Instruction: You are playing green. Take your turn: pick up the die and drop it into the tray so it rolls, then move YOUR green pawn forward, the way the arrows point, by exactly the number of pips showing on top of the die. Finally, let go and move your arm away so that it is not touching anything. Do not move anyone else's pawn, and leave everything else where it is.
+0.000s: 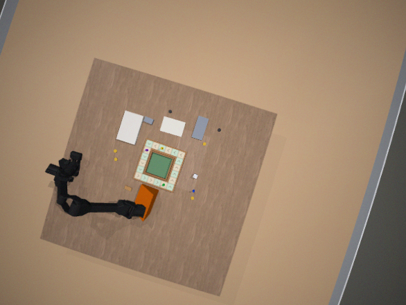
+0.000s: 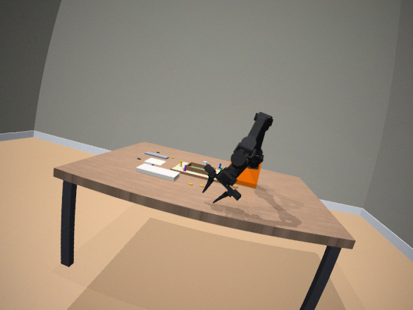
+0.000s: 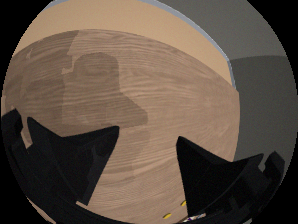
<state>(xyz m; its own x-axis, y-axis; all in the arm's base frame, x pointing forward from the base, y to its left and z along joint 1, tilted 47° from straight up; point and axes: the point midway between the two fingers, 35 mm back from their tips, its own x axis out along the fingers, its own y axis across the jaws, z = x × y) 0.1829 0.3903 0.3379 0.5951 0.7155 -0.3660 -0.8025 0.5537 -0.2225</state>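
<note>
Now: gripper tip 90 mm short of the white die, 780 mm to the left of it and 10 mm above it. The rest, counted from my gripper tip: yellow pawn (210 mm ahead, 510 mm to the right, 10 mm above); green tray (90 mm ahead, 530 mm to the right, 10 mm below); purple pawn (170 mm ahead, 420 mm to the right, 10 mm above).
</note>
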